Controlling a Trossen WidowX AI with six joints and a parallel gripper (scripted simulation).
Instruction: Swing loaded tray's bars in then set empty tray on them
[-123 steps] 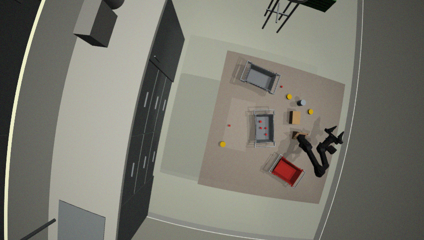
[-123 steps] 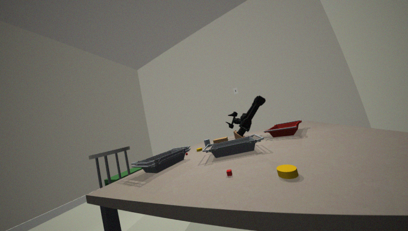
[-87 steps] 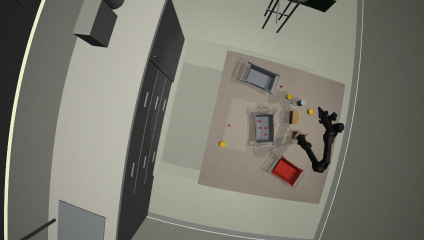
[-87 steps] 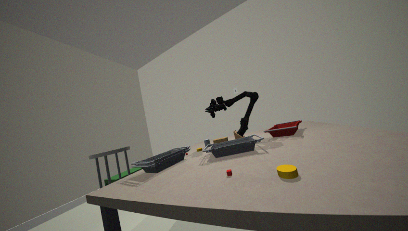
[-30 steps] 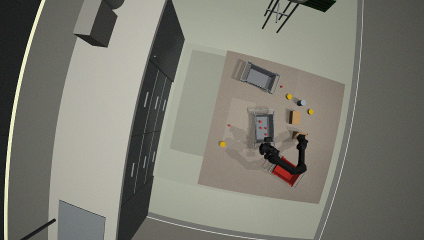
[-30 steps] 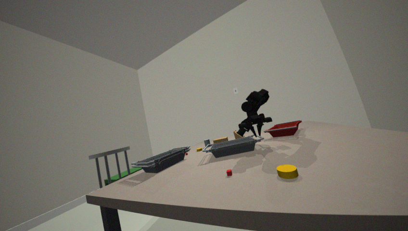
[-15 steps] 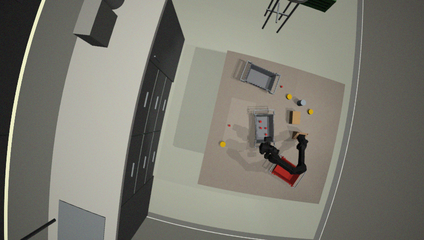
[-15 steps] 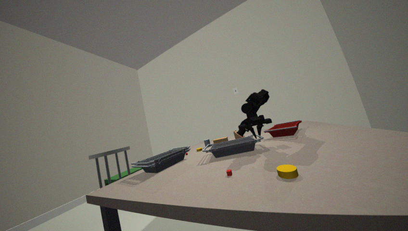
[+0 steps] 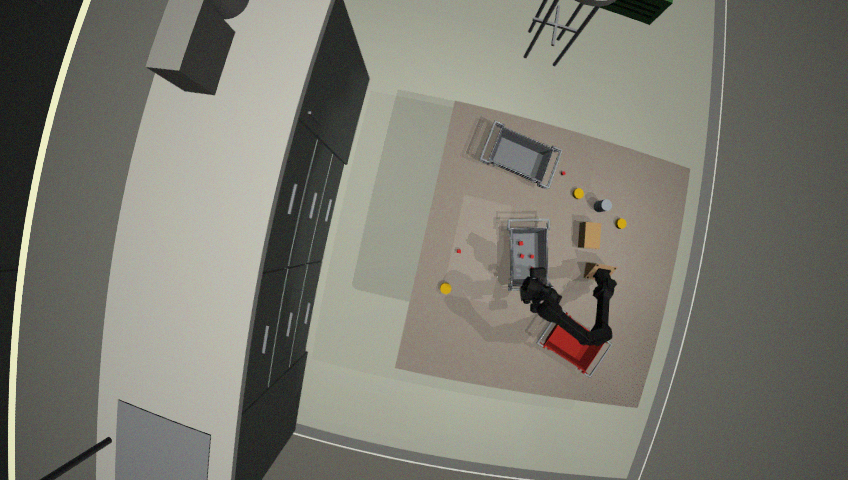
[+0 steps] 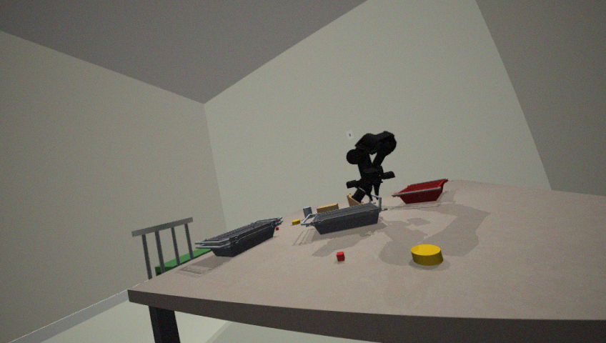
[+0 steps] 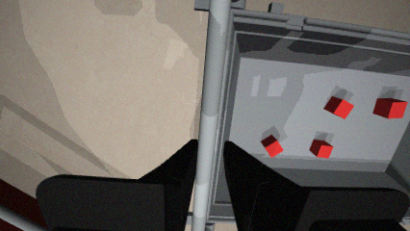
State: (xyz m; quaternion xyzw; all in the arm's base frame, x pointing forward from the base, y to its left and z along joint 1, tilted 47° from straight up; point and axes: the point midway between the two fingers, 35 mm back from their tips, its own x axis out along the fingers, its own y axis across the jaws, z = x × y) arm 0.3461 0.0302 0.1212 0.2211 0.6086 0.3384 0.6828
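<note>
Now: the red tray 280 mm behind my gripper tip, 240 mm to the left of it and 30 mm below it. The rest, counted from my gripper tip: red cube: 340 mm ahead, 110 mm to the right, 70 mm below; then box: 270 mm behind, 280 mm to the right, 50 mm below.
</note>
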